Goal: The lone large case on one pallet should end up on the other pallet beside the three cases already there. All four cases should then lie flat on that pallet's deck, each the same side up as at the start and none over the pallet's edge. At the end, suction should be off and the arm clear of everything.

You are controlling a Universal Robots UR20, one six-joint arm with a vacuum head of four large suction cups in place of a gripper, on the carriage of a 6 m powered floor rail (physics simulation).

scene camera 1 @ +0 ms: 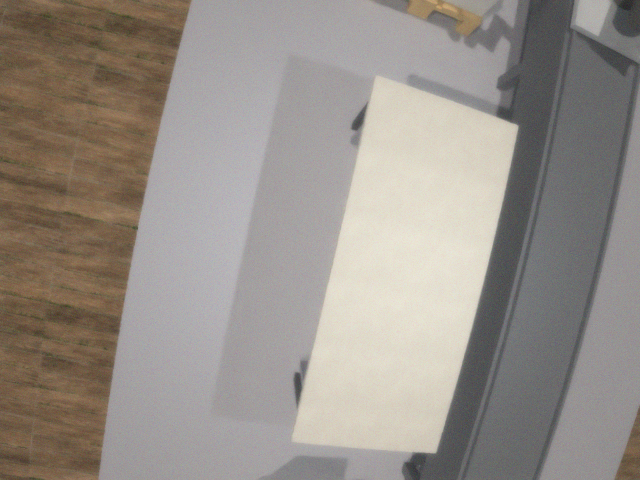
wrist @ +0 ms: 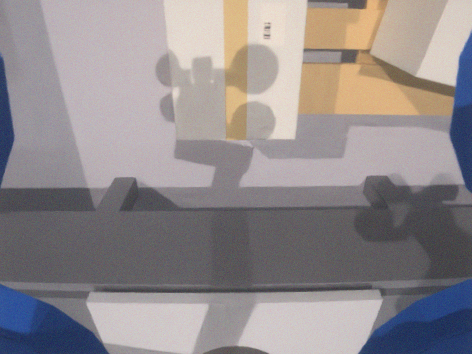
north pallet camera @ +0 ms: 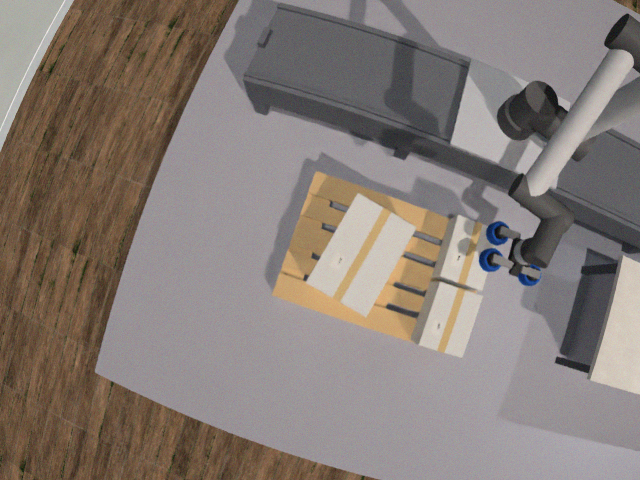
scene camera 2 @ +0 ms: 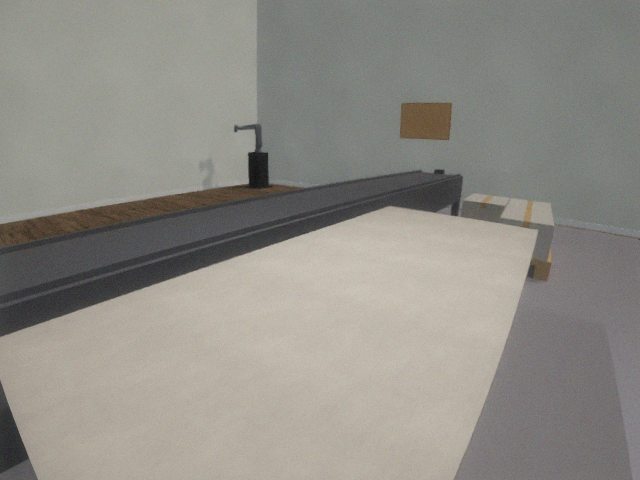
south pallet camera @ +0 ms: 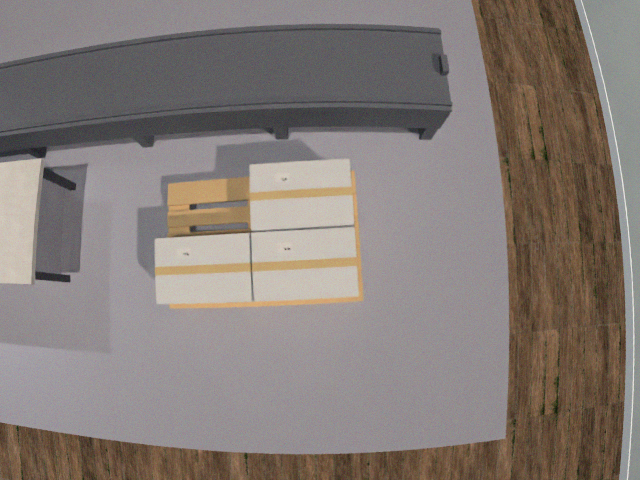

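Seen in the pictures: hand at its tool point: (wrist: pixel 233 257); arm's base at its link origin: (north pallet camera: pixel 515 121).
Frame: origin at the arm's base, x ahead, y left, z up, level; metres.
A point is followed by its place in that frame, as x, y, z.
The lone large case (north pallet camera: pixel 324 271) {1.170, -0.777, -0.168} (wrist: pixel 442 47) {0.835, -0.413, -0.166} lies flat and skewed across the middle of the north pallet (north pallet camera: pixel 294 289) {1.322, -0.910, -0.426} (wrist: pixel 340 90) {0.671, -0.308, -0.426}. On the south pallet (south pallet camera: pixel 206 192) {0.689, 3.835, -0.426}, one large case (south pallet camera: pixel 299 214) {0.892, 4.435, -0.167} lies at the rail side, and two more, a left one (south pallet camera: pixel 206 289) {1.301, 3.914, -0.167} and a right one (south pallet camera: pixel 305 284) {1.273, 4.464, -0.167}, lie along the far edge. The quarter at the rail side, nearest the table, is bare deck. My suction head (north pallet camera: pixel 513 254) {0.850, 0.000, 0.399} is open with nothing on it, raised beside the north pallet's table-side end. Its blue cups (wrist: pixel 40 325) frame the wrist view; one is hidden in the north pallet view.
Two narrower cases, one rail-side (north pallet camera: pixel 454 268) {0.915, -0.075, -0.222} (wrist: pixel 200 30) {0.852, 0.065, -0.222} and one farther out (north pallet camera: pixel 460 325) {1.216, 0.056, -0.180}, stand at the north pallet's table-side end. A pale table (scene camera 1: pixel 408 268) {0.930, 1.819, -0.040} (scene camera 2: pixel 289 335) {0.935, 1.418, -0.040} (north pallet camera: pixel 620 330) {0.952, 1.097, -0.040} (south pallet camera: pixel 18 222) {0.913, 2.636, -0.040} stands between the pallets. The rail (scene camera 1: pixel 568 232) (north pallet camera: pixel 356 72) (south pallet camera: pixel 258 77) (wrist: pixel 150 245) runs alongside.
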